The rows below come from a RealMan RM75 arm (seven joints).
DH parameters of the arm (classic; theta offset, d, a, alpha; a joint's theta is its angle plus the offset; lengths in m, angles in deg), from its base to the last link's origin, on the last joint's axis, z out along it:
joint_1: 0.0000 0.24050 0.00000 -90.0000
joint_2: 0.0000 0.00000 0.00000 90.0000
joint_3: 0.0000 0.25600 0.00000 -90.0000
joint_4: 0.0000 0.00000 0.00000 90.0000
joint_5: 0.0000 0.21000 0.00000 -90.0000
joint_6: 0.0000 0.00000 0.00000 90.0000
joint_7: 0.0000 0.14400 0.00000 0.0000
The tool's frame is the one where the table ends.
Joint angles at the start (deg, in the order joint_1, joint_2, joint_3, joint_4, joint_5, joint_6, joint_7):
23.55, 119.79, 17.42, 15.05, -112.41, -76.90, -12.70
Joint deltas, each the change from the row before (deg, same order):
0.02, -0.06, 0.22, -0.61, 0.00, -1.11, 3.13
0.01, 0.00, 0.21, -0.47, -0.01, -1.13, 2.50
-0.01, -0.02, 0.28, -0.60, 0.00, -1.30, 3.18
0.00, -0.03, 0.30, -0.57, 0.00, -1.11, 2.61
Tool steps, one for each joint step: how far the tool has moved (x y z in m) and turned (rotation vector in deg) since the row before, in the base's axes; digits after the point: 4 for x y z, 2 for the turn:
0.0006, 0.0003, 0.0041, -0.12, 2.73, 0.04
-0.0002, 0.0000, 0.0034, 0.02, 2.32, 0.24
0.0002, -0.0001, 0.0043, -0.07, 2.88, 0.22
0.0004, 0.0000, 0.0040, 0.02, 2.31, 0.22

